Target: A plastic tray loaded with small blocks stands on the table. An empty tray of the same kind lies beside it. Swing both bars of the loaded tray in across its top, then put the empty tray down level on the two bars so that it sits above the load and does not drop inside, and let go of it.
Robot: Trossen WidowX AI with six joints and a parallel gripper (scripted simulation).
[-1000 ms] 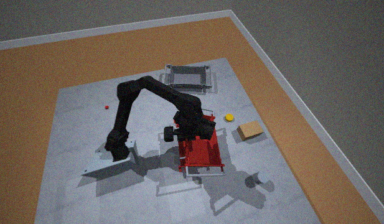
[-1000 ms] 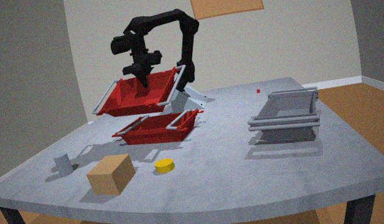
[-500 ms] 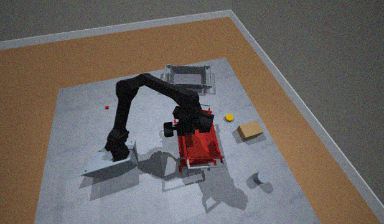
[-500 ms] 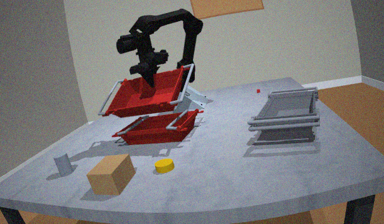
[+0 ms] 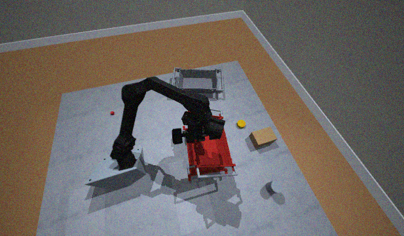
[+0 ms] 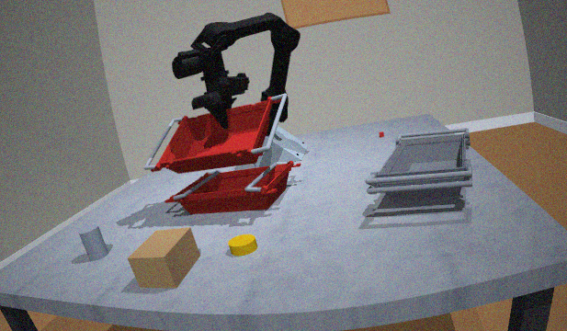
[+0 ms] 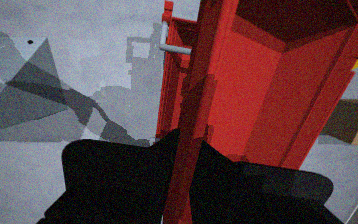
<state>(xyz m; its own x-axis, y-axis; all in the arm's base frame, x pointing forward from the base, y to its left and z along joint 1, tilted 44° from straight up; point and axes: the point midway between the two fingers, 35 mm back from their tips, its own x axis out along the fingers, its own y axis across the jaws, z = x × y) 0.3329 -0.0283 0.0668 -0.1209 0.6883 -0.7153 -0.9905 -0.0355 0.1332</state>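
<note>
Right now my gripper tip is 80 mm short of the red tray. From my gripper tip the other things lie so: tan box (400 mm ahead, 150 mm below); then grey cylinder (340 mm ahead, 260 mm to the right, 150 mm below); then yellow disc (310 mm ahead, 170 mm below, 120 mm to the left).
</note>
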